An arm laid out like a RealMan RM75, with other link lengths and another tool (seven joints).
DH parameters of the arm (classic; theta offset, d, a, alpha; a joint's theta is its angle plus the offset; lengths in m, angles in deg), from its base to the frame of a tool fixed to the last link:
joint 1: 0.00 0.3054 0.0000 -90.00
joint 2: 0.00 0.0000 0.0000 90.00
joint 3: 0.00 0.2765 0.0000 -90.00
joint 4: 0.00 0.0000 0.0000 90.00
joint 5: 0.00 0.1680 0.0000 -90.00
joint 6: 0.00 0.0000 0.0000 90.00
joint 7: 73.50 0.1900 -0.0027 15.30
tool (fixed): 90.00 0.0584 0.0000 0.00
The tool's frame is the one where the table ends.
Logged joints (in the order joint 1, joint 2, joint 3, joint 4, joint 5, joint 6, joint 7), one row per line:
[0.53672, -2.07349, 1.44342, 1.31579, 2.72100, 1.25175, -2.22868]
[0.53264, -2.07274, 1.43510, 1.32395, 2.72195, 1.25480, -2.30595]
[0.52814, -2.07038, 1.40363, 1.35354, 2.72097, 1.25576, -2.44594]
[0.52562, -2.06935, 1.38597, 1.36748, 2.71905, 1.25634, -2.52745]
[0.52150, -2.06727, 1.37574, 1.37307, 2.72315, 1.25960, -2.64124]
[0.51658, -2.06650, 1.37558, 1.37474, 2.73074, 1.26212, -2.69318]
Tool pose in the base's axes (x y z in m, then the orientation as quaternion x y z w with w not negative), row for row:
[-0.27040, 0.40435, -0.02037, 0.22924, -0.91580, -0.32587, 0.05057]
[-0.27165, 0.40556, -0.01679, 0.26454, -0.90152, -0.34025, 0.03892]
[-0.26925, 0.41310, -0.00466, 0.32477, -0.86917, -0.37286, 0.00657]
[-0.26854, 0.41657, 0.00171, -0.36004, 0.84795, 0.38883, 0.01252]
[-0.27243, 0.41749, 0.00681, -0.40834, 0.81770, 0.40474, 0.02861]
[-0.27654, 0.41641, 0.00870, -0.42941, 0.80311, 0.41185, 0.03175]
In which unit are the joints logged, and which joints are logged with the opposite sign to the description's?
The joints are logged in radians. Opposite sign: joint 1.
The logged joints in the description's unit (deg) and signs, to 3 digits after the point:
[-30.752, -118.802, 82.702, 75.389, 155.902, 71.720, -127.694]
[-30.518, -118.759, 82.225, 75.857, 155.956, 71.895, -132.121]
[-30.260, -118.624, 80.422, 77.552, 155.900, 71.950, -140.142]
[-30.116, -118.565, 79.410, 78.351, 155.790, 71.983, -144.812]
[-29.880, -118.446, 78.824, 78.671, 156.025, 72.170, -151.332]
[-29.598, -118.402, 78.815, 78.767, 156.460, 72.314, -154.308]

